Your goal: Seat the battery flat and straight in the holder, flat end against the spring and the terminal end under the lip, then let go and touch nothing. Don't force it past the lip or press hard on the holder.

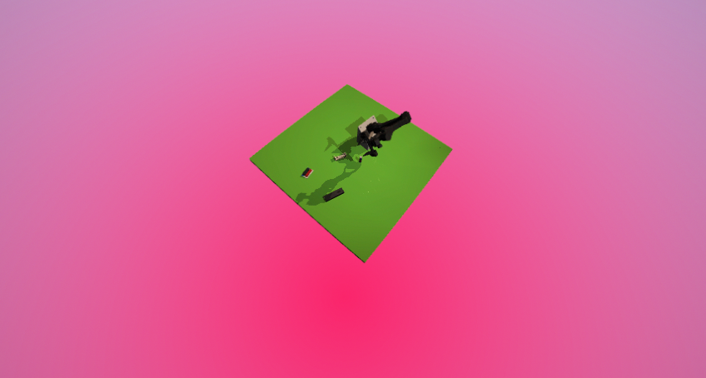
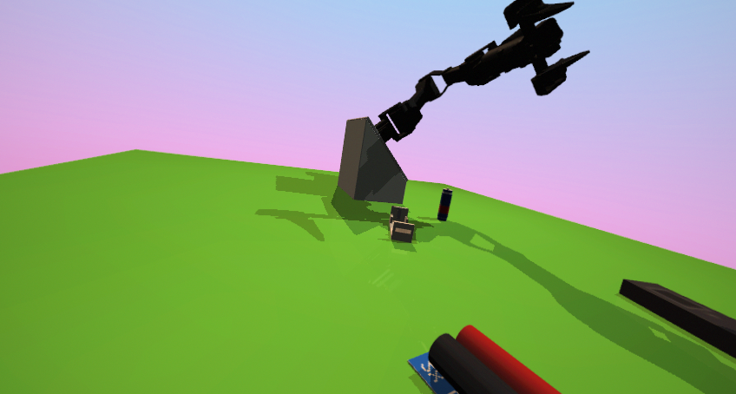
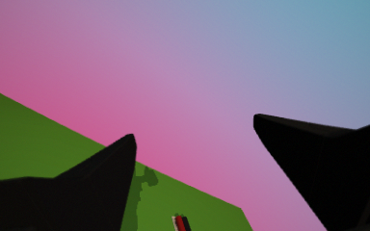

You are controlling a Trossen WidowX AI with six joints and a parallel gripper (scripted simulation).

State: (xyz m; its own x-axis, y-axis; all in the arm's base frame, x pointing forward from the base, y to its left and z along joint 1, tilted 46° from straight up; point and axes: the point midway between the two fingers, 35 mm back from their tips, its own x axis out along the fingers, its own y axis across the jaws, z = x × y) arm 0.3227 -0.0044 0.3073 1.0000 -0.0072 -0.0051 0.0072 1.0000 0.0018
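Right now the battery is 130 mm behind my gripper tip, 100 mm to the right of it and 340 mm below it. From my gripper tip the other things lie so: long black bar (240 mm ahead, 20 mm to the right, 360 mm below).
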